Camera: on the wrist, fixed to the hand. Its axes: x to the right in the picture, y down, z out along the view.
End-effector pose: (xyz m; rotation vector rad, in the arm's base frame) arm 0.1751 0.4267 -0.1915 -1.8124 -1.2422 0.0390
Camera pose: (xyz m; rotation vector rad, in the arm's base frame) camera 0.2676 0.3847 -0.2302 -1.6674 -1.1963 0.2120
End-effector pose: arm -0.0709 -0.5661 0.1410 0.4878 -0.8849 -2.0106
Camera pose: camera 0.0152 -0.6200 0.1798 0.5380 -1.1173 -1.9213
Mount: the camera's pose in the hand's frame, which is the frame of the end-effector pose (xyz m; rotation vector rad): -0.0029 0.0969 -0.0492 0.1971 -0.0431 0.0313
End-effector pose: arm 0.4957 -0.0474 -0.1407 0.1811 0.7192 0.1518
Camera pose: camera 0.4535 0.0519 -0.1542 0.3829 0.6883 0.1064
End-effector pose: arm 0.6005 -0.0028 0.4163 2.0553 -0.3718 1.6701
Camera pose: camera 0.5114 -0.0609 0.4387 2.2408 -0.2635 1.7442
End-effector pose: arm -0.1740 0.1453 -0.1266 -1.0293 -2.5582 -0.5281
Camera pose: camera -0.0950 0.1862 -0.0641 -1.0185 -2.5652 -0.2417
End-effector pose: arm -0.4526 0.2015 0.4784 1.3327 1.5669 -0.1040
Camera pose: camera -0.4093 0.2673 0.5533 1.4974 1.5293 -0.2720
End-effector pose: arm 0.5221 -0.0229 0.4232 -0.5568 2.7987 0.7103
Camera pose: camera 0.4806 0.0326 0.5070 -0.4566 2.8001 0.4391
